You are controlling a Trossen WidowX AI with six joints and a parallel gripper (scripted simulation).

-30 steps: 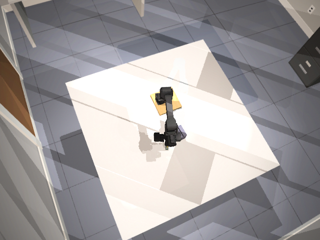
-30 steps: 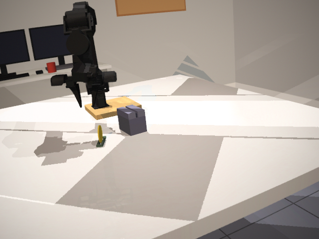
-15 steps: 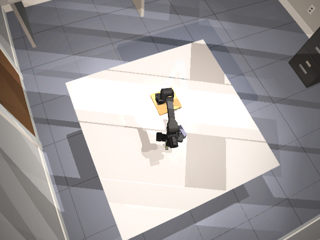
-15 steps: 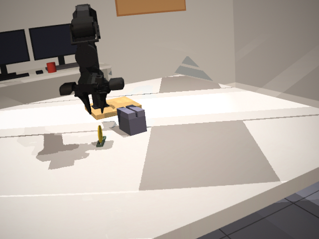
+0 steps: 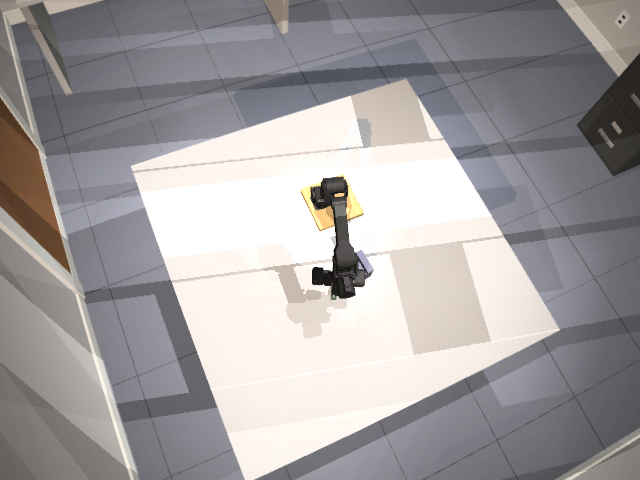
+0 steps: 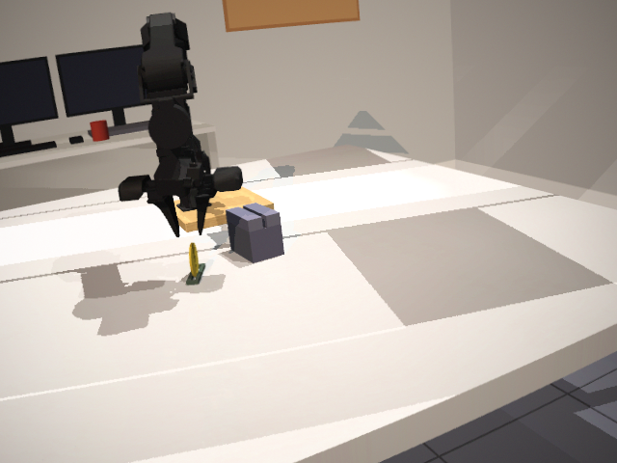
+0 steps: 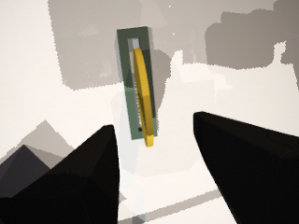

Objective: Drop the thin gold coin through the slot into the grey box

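Now: gripper tip 4 cm above the gold coin.
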